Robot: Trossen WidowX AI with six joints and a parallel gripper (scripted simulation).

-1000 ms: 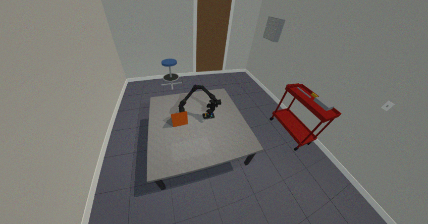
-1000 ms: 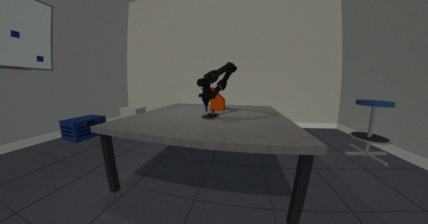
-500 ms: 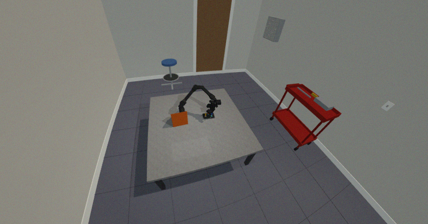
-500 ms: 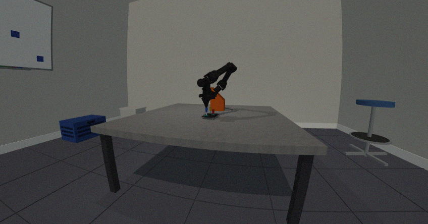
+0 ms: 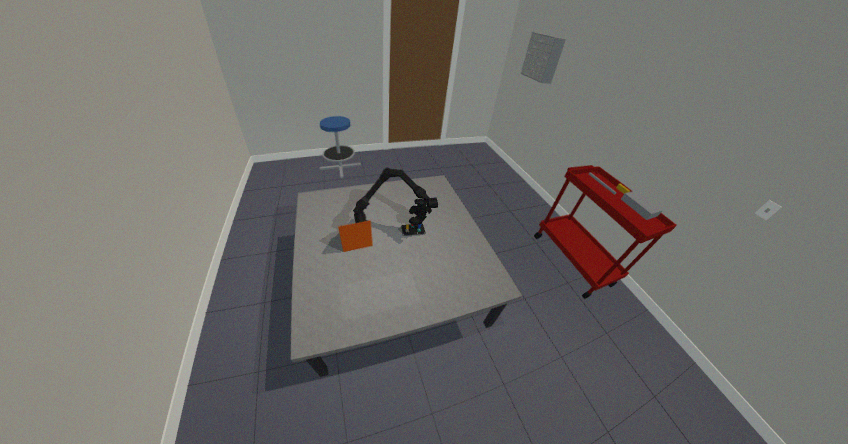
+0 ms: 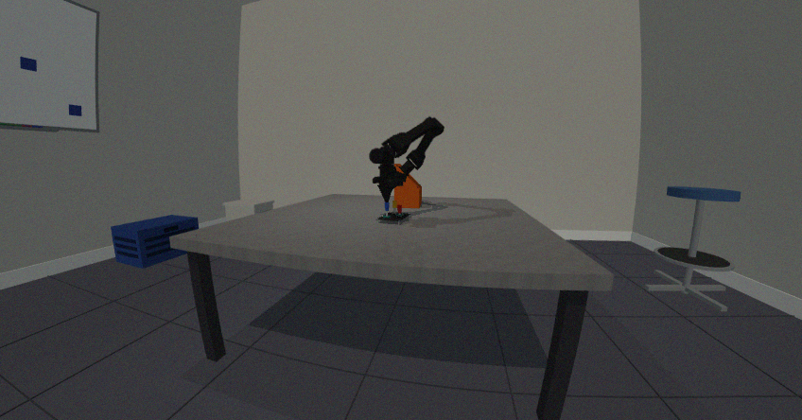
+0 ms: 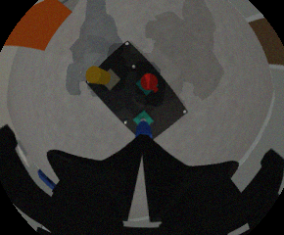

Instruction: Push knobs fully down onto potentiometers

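My gripper tip is 4 cm past the red knob, 5 cm to the right of it and 3 cm above it. The rest, counted from my gripper tip: blue knob 2 cm below.
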